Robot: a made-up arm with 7 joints. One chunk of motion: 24 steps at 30 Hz.
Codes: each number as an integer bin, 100 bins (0 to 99) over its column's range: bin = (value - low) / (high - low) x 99, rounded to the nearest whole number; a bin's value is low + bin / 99 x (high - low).
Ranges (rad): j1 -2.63..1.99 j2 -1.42..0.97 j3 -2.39..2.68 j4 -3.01..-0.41 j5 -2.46..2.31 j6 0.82..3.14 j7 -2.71..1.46
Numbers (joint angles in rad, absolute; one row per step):
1: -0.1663 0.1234 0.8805 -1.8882 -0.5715 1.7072 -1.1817
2: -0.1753 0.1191 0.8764 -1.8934 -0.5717 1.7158 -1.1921
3: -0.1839 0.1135 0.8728 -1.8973 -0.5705 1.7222 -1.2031
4: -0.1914 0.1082 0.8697 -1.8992 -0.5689 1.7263 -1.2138
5: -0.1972 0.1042 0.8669 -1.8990 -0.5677 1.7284 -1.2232
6: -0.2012 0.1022 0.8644 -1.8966 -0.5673 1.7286 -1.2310
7: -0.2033 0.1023 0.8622 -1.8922 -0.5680 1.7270 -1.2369
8: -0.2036 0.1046 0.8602 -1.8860 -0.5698 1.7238 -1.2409
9: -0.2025 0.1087 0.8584 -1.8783 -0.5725 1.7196 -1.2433
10: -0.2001 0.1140 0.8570 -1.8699 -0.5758 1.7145 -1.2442
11: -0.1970 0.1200 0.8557 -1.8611 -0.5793 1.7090 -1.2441
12: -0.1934 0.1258 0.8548 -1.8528 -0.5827 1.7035 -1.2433
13: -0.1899 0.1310 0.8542 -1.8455 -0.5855 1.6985 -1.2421
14: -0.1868 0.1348 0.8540 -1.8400 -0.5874 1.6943 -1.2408
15: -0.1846 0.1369 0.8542 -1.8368 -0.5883 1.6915 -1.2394
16: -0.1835 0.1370 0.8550 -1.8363 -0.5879 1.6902 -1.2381
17: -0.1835 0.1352 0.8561 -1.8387 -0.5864 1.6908 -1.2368
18: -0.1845 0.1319 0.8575 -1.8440 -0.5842 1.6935 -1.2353
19: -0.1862 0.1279 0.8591 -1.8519 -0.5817 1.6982 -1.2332
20: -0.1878 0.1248 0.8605 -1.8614 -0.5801 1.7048 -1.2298
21: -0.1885 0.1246 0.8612 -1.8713 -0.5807 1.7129 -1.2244
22: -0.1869 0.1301 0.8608 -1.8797 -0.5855 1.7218 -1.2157
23: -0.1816 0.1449 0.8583 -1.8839 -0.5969 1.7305 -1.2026
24: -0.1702 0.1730 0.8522 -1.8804 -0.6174 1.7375 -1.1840
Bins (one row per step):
1: 53 64 64 43 39 38 36
2: 53 64 64 43 39 38 36
3: 52 64 64 42 39 38 36
4: 52 63 64 42 39 39 36
5: 52 63 64 42 39 39 35
6: 52 63 64 42 39 39 35
7: 52 63 64 43 39 39 35
8: 52 63 63 43 39 39 35
9: 52 63 63 43 39 38 35
10: 52 64 63 43 39 38 35
11: 52 64 63 44 39 38 35
12: 52 64 63 44 39 38 35
13: 52 64 63 44 39 37 35
14: 52 64 63 45 39 37 35
15: 52 64 63 45 39 37 35
16: 52 64 63 45 39 37 35
17: 52 64 63 45 39 37 35
18: 52 64 63 44 39 37 35
19: 52 64 63 44 39 37 35
20: 52 64 63 44 39 38 35
21: 52 64 63 43 39 38 35
22: 52 64 63 43 39 38 35
23: 52 65 63 43 39 39 36
24: 53 66 63 43 38 39 36

